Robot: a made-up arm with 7 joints. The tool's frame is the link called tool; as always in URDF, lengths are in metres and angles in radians.
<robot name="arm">
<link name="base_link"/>
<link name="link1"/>
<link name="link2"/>
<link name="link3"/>
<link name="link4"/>
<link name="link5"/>
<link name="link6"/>
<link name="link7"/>
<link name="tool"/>
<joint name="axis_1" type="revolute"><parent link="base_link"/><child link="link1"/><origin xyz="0 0.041 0"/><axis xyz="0 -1 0"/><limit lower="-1.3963" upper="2" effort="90" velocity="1"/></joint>
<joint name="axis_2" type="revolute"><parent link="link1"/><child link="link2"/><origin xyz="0 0.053 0"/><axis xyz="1 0 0"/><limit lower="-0.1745" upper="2" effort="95" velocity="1.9"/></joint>
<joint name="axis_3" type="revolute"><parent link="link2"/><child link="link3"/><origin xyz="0 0 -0.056"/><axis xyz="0 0 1"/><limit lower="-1.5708" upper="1.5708" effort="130" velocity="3.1"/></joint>
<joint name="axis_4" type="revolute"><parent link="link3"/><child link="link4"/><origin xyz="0 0 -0.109"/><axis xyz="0 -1 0"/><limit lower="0" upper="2.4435" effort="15" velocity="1.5"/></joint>
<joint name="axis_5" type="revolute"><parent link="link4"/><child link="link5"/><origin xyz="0 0 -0.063"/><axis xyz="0 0 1"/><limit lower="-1.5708" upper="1.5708" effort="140" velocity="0.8"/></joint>
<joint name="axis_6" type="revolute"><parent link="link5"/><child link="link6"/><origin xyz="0 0 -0.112"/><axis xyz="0 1 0"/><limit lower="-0.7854" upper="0.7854" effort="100" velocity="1"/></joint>
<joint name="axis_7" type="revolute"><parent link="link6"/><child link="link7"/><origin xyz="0 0 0"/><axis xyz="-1 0 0"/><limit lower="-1.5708" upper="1.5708" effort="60" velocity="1.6"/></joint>
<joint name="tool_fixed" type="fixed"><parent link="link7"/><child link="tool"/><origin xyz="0 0 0"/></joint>
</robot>
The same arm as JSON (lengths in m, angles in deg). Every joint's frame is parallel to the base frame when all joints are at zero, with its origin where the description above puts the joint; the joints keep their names.
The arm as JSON. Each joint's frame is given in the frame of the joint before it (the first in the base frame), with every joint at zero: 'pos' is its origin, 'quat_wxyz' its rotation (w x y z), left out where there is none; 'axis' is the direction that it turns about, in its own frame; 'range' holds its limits. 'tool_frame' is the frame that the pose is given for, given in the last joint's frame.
{"length_unit": "m", "angle_unit": "deg", "joints": [
  {"joint": "axis_1", "pos": [0.0, 0.041, 0.0], "axis": "-y", "range": [-80.0, 114.59]},
  {"joint": "axis_2", "pos": [0.0, 0.053, 0.0], "axis": "+x", "range": [-10.0, 114.59]},
  {"joint": "axis_3", "pos": [0.0, 0.0, -0.056], "axis": "+z", "range": [-90.0, 90.0]},
  {"joint": "axis_4", "pos": [0.0, 0.0, -0.109], "axis": "-y", "range": [0.0, 140.0]},
  {"joint": "axis_5", "pos": [0.0, 0.0, -0.063], "axis": "+z", "range": [-90.0, 90.0]},
  {"joint": "axis_6", "pos": [0.0, 0.0, -0.112], "axis": "+y", "range": [-45.0, 45.0]},
  {"joint": "axis_7", "pos": [0.0, 0.0, 0.0], "axis": "-x", "range": [-90.0, 90.0]}
], "tool_frame": {"pos": [0.0, 0.0, 0.0]}}

